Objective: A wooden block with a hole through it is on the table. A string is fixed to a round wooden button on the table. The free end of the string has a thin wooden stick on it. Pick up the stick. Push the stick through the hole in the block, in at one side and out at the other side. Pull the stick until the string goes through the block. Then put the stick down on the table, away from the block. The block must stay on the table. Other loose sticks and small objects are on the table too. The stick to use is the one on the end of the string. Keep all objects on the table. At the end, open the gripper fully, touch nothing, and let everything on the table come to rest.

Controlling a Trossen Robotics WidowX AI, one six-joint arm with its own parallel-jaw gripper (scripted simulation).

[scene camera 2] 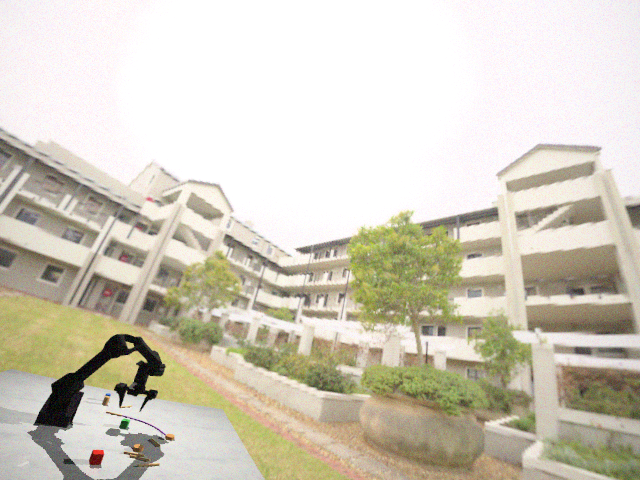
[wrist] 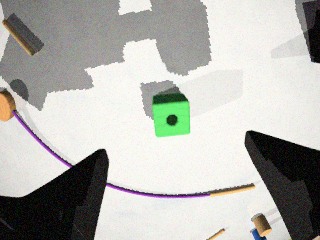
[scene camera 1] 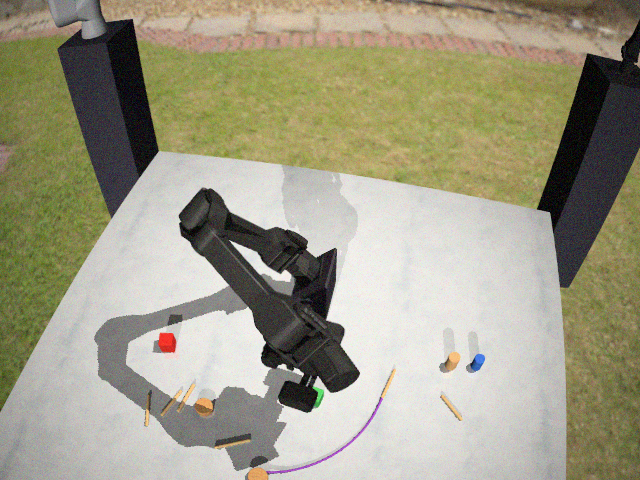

The gripper (scene camera 1: pixel 313 384) is open, holding nothing. Also in view: a green block (wrist: pixel 171 114).
The gripper also shows in the wrist view (wrist: pixel 178 147).
